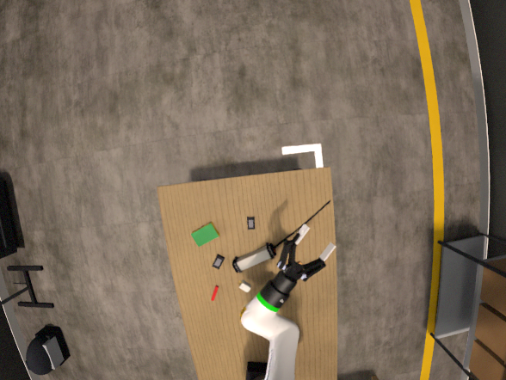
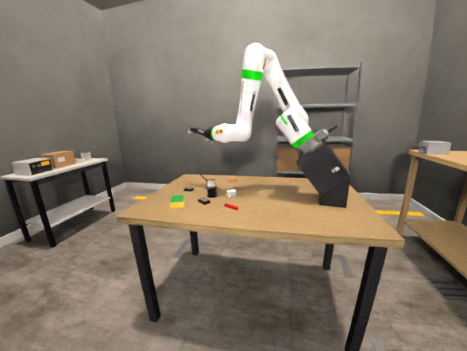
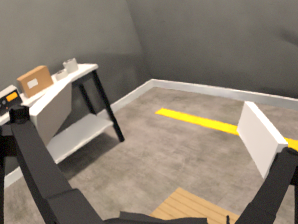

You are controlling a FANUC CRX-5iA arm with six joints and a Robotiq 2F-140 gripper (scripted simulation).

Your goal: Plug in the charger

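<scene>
Now: the charger 36 cm to the left of my hand, 32 cm below it and 24 cm behind it.
</scene>
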